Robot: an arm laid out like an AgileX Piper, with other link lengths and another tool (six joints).
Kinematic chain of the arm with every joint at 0, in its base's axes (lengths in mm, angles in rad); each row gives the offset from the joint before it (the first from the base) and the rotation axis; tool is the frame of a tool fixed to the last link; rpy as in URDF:
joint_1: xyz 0 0 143.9 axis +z
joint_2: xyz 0 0 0 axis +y
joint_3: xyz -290.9 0 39.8 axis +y
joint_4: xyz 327.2 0 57.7 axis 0.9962 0 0.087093
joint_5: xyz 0 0 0 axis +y
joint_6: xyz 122.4 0 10.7 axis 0.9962 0 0.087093
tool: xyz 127.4 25 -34 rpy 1.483 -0.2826 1.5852
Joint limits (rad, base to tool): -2.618..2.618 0..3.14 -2.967..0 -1.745..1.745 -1.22..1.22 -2.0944..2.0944
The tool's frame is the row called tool.
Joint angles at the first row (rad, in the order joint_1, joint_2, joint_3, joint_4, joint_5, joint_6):
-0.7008 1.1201 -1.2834 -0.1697 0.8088 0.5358
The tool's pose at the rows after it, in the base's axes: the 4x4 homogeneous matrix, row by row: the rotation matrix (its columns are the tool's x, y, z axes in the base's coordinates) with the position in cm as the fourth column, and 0 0 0 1 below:
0.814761 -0.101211 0.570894 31.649; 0.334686 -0.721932 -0.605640 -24.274; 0.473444 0.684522 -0.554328 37.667; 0 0 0 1
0.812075 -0.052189 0.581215 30.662; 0.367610 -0.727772 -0.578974 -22.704; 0.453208 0.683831 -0.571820 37.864; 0 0 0 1
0.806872 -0.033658 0.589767 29.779; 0.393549 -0.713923 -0.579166 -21.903; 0.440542 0.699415 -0.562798 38.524; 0 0 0 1
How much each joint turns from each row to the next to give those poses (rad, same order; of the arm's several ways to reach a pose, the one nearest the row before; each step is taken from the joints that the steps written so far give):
0.0000 -0.0365 0.0000 0.0567 0.0655 -0.0779
0.0000 -0.0324 0.0000 0.0388 0.0506 -0.0637
0.0000 -0.0330 0.0029 0.0078 0.0188 -0.0337

